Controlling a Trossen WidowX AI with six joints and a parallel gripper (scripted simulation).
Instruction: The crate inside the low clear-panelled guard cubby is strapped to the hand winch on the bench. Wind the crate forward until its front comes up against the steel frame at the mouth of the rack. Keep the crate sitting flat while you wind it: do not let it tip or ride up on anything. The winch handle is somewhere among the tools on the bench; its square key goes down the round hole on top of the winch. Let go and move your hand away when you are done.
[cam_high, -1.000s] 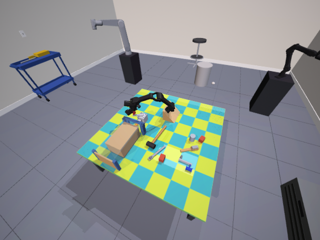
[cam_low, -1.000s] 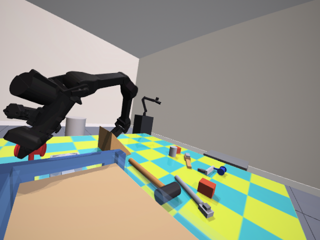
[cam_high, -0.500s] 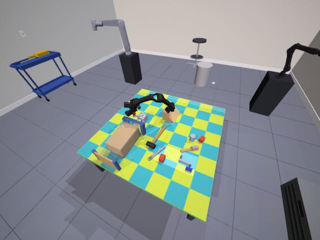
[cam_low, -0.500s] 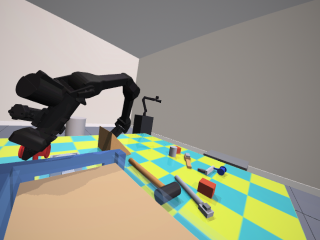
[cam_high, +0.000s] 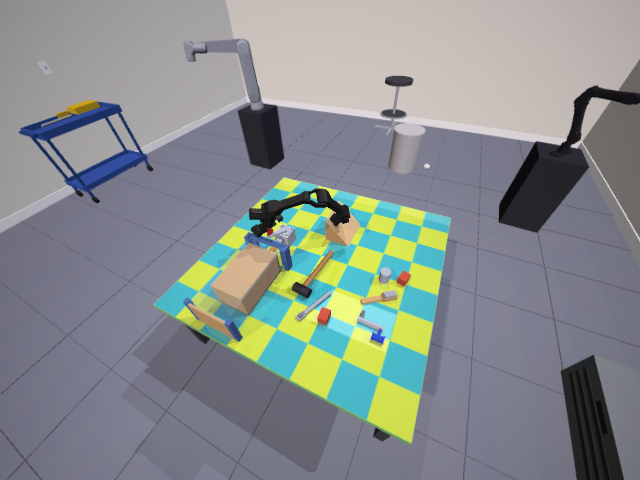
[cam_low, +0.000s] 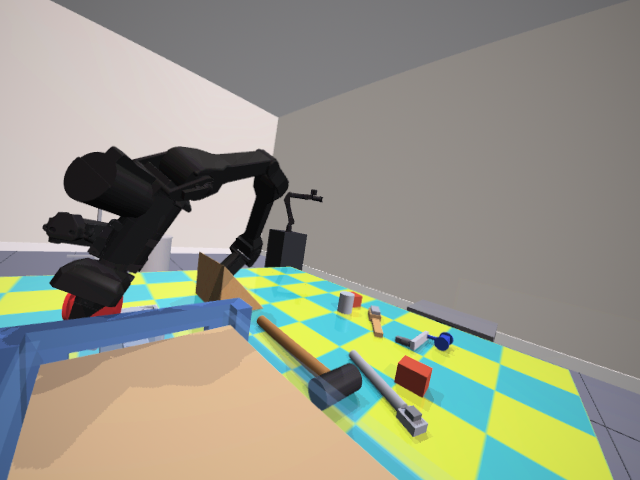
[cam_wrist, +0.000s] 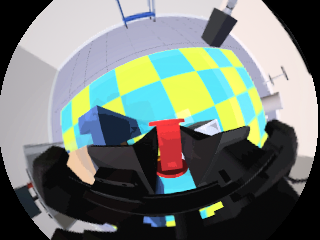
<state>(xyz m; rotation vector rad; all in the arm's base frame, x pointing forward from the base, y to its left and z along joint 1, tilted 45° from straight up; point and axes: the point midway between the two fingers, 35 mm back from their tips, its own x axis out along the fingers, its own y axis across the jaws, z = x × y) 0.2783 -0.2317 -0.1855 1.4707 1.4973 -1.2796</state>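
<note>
My gripper tip is now 4 cm to the right of the winch handle, 3 cm past it and 3 cm above it. From my gripper tip the other things lie so: brush (72 cm to the left, 11 cm below, 5 cm ahead); red grip (2 cm to the left, 1 cm above); grey winch (10 cm below, 10 cm behind, 6 cm to the left).
</note>
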